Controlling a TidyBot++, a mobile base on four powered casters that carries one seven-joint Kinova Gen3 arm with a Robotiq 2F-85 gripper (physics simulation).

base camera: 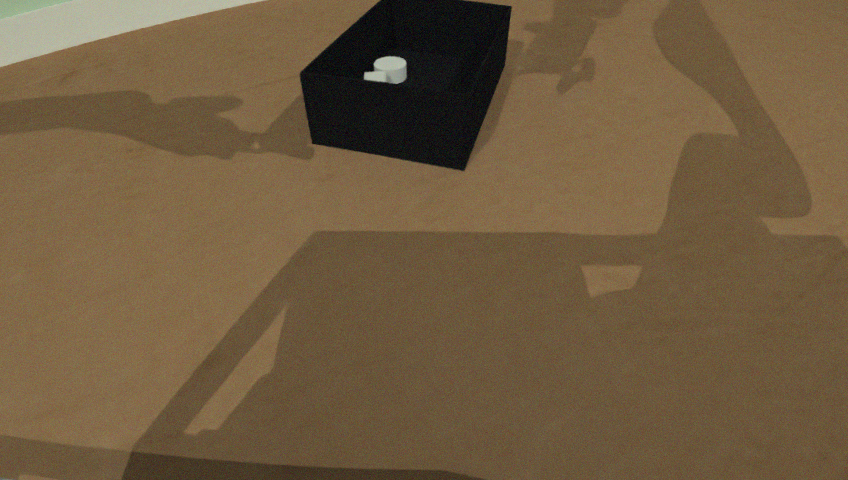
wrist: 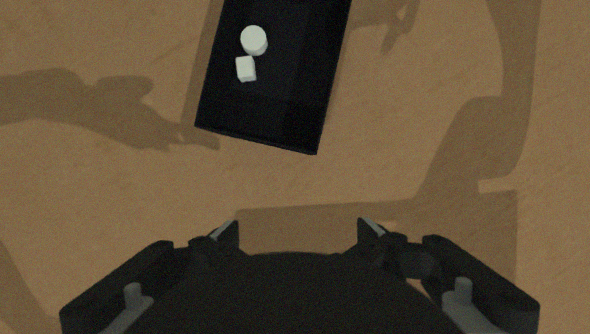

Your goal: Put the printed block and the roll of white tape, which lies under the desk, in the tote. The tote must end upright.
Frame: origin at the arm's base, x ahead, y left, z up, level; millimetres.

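Seen in the pictures: gripper, fingertip midpoint: [wrist: 297, 232].
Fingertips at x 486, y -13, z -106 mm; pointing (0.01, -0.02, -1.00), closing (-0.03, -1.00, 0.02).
A point is followed by its place in that frame.
The black tote [base camera: 386, 121] {z -345, x 571, y 43 mm} [wrist: 310, 75] {z -394, x 704, y -55 mm} stands upright on the brown floor, open side up. The roll of white tape [base camera: 390, 69] {z -370, x 754, y 50 mm} [wrist: 253, 40] {z -370, x 770, y 52 mm} lies inside it, near its left wall. The small white printed block [base camera: 374, 76] {z -365, x 722, y 71 mm} [wrist: 245, 69] {z -365, x 713, y 69 mm} is also inside, close beside the roll; in the base camera view the tote's near wall hides its lower part. My gripper [wrist: 297, 232] {z -106, x 486, y -13 mm} is open and empty. In the wrist view its fingers are below the tote's near edge, apart from the tote. The gripper does not show in the base camera view.
The brown floor [base camera: 148, 237] {z -396, x 432, y 299 mm} [wrist: 125, 190] {z -396, x 494, y 350 mm} surrounds the tote. Shadows of the arm and base fall across it. A pale wall base strip [base camera: 77, 29] {z -364, x 1006, y 735 mm} runs along the upper left of the base camera view, with a green wall behind it. The desk does not show.
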